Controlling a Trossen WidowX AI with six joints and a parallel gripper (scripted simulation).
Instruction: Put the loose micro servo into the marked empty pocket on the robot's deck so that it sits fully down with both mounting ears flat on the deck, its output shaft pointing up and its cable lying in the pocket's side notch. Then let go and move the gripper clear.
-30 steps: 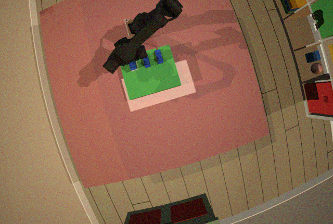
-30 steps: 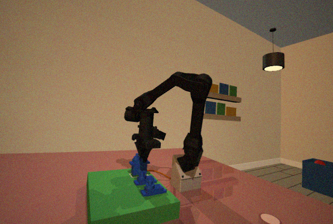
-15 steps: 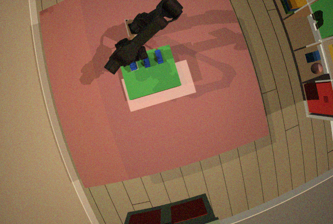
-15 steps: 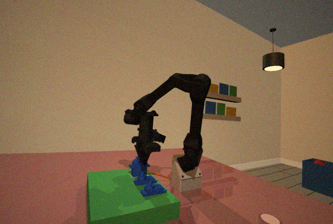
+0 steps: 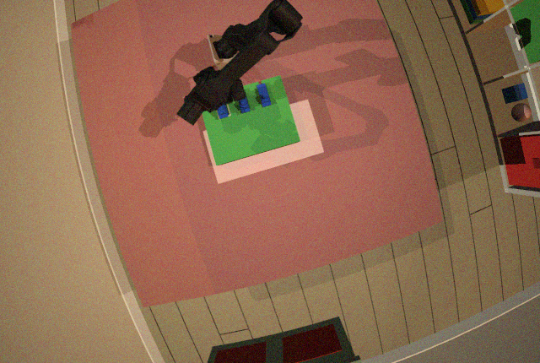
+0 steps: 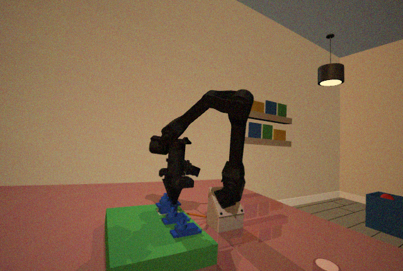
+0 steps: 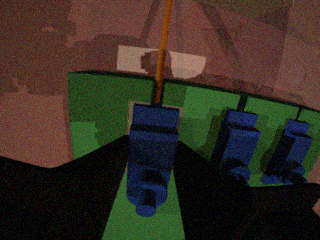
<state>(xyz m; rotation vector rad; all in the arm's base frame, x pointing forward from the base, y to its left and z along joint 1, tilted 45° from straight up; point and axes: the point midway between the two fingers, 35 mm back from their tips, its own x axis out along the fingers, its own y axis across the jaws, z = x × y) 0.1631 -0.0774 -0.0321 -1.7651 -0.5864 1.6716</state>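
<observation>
Right now my gripper tip is 130 mm short of the green deck, 60 mm to the right of it and 50 mm above it.
</observation>
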